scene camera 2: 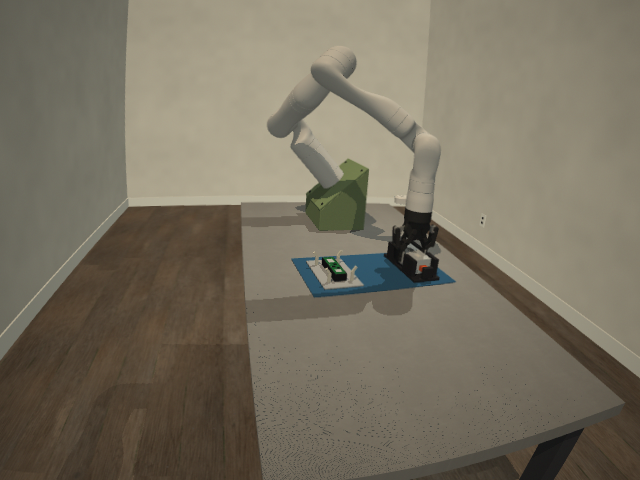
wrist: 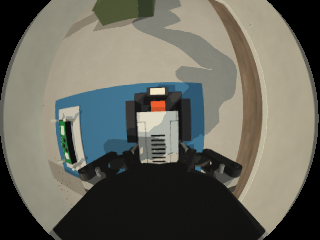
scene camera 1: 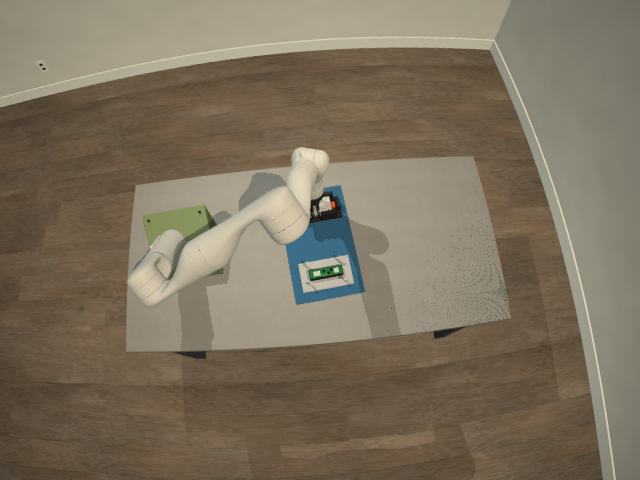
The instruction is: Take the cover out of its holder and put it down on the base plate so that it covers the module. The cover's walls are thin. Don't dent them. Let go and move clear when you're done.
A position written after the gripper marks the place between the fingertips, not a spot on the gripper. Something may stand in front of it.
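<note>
There's a white cover (wrist: pixel 161 127) to be seen, and the gripper (scene camera 2: pixel 411 261) is visible as well. You'd find the gripper in the wrist view too (wrist: pixel 159 149).
</note>
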